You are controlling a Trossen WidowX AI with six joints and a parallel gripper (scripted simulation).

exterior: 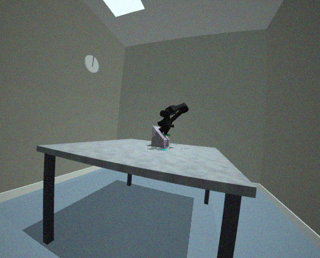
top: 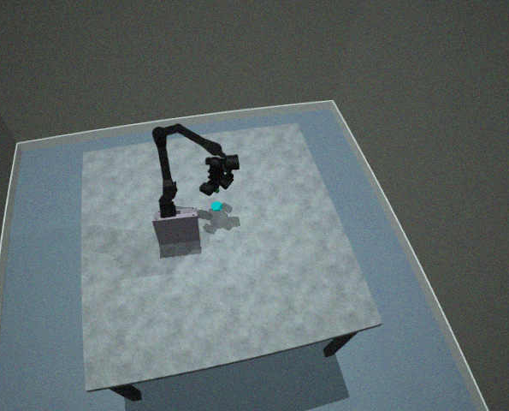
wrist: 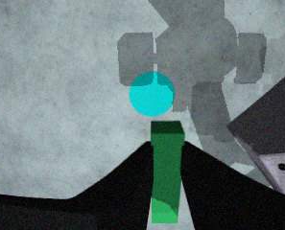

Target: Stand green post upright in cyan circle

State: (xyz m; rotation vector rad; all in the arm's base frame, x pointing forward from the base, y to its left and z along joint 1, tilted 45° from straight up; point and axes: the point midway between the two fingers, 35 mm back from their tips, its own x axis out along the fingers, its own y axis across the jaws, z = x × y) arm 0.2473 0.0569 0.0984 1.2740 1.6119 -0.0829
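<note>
My gripper tip is now 140 mm above the cyan circle. The rest, counted from my gripper tip: green post: 10 mm behind, 10 mm to the left.
</note>
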